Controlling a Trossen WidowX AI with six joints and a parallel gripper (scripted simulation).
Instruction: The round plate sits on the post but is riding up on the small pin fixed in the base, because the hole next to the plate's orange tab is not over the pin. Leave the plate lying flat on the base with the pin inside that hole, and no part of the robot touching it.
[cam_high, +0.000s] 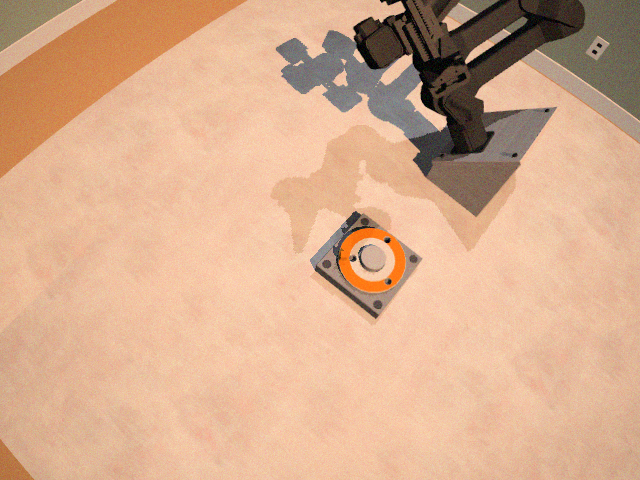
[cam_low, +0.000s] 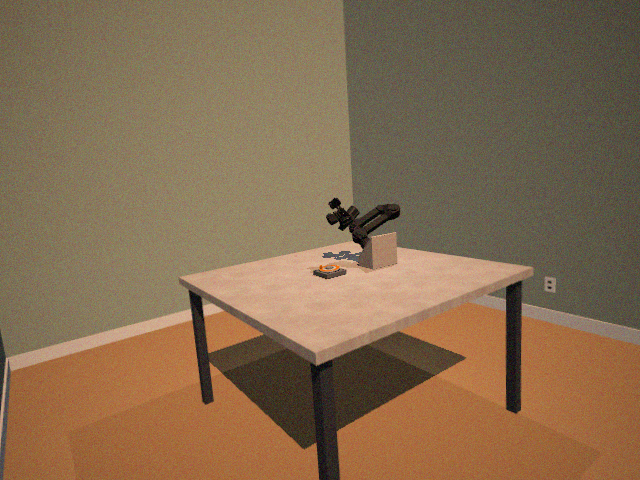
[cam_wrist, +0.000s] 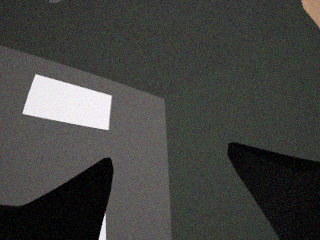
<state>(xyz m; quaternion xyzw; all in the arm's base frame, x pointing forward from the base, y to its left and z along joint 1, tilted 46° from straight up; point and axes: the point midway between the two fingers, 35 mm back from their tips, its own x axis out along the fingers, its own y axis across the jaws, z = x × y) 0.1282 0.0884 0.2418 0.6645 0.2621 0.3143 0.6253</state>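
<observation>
The square grey base lies 140 mm ahead of my gripper tip, 70 mm to the left of it and 330 mm below it.
</observation>
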